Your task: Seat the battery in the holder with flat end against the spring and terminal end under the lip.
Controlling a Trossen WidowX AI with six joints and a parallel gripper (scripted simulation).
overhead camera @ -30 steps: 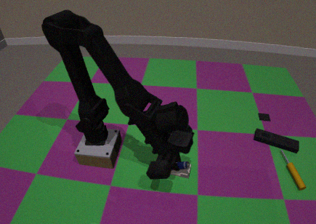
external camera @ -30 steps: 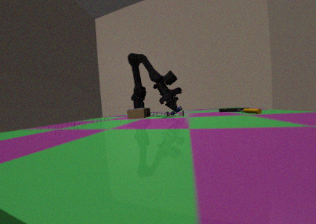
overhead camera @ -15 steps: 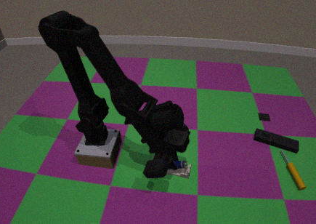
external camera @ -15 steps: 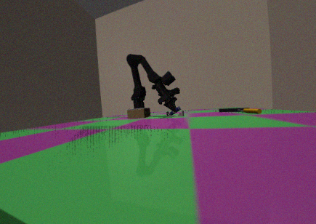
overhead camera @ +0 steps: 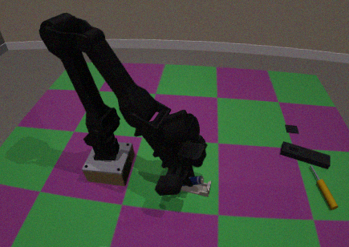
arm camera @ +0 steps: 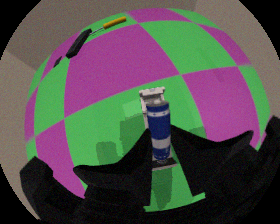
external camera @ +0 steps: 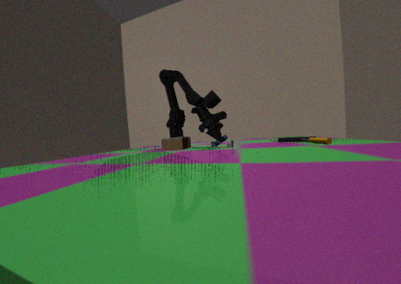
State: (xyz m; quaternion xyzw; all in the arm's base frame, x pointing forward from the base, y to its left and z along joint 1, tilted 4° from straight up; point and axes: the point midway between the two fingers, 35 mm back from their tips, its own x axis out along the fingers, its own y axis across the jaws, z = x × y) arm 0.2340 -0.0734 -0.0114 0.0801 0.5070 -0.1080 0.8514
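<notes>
The battery lies 10 mm above my gripper tip. From my gripper tip the other things lie so: black remote control: 370 mm ahead, 110 mm to the left, 10 mm below; yellow-handled screwdriver: 380 mm ahead, 20 mm below; black battery door: 370 mm ahead, 240 mm to the left, 30 mm below.
</notes>
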